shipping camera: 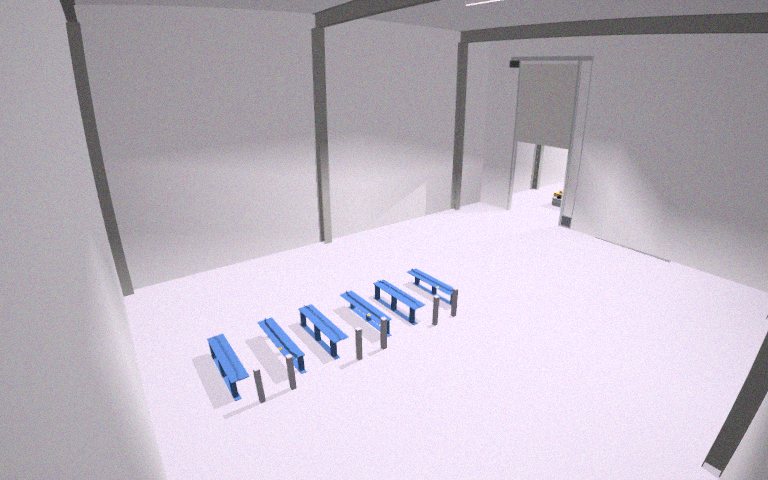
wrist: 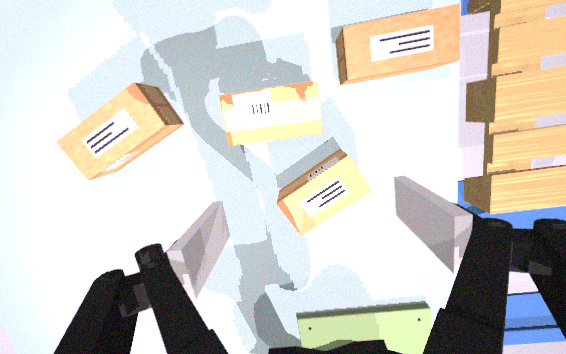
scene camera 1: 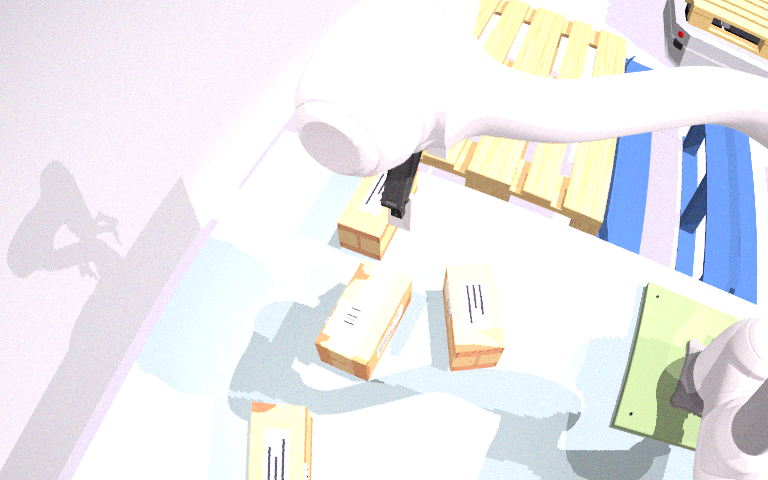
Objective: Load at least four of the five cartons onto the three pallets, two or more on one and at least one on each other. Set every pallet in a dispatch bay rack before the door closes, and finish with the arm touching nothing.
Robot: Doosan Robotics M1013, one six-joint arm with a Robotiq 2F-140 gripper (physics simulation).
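Places are measured from the arm's base along level axes (x ahead, y left, z up), in metres.
Pixels of known places: gripper, between the fingertips: [wrist: 307, 207] [scene camera 1: 419, 188]; arm's base, origin of its link: [scene camera 1: 706, 384].
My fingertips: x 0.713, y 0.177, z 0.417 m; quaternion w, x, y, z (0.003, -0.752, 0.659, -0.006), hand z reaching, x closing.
Ahead of a thing's pixels: the offset from my fingertips to its top centre. "pt": to the spot under its first point.
My gripper [scene camera 1: 398, 211] [wrist: 307, 207] is open and empty above the table. In the wrist view, one carton {dx -0.106, dy -0.052, dz -0.335 m} [scene camera 1: 474, 316] [wrist: 325, 194] lies below and between the fingers. A second carton {dx +0.072, dy +0.057, dz -0.345 m} [scene camera 1: 365, 322] [wrist: 272, 114] lies beside it. A third carton {dx +0.196, dy -0.196, dz -0.349 m} [scene camera 1: 365, 226] [wrist: 400, 45] lies near the pallet side, partly behind the finger in the scene view. A fourth carton {dx +0.040, dy +0.409, dz -0.344 m} [scene camera 1: 277, 441] [wrist: 120, 132] lies farther away. A wooden pallet [scene camera 1: 589, 186] [wrist: 535, 95] sits beside the table, partly hidden by the arm. Another pallet [scene camera 1: 741, 14] rides on a mobile robot. A fifth carton and third pallet do not show.
Blue rails {pt dx -0.356, dy -1.012, dz -0.840 m} [scene camera 1: 625, 192] [scene camera 1: 730, 226] stand beside the table. The arm base is on a green plate [scene camera 1: 645, 362] [wrist: 350, 330]. Blue dispatch racks [shipping camera: 229, 359] [shipping camera: 322, 323] [shipping camera: 399, 294] hold no pallets; bollards [shipping camera: 290, 372] stand before them. The door [shipping camera: 546, 104] is partly raised.
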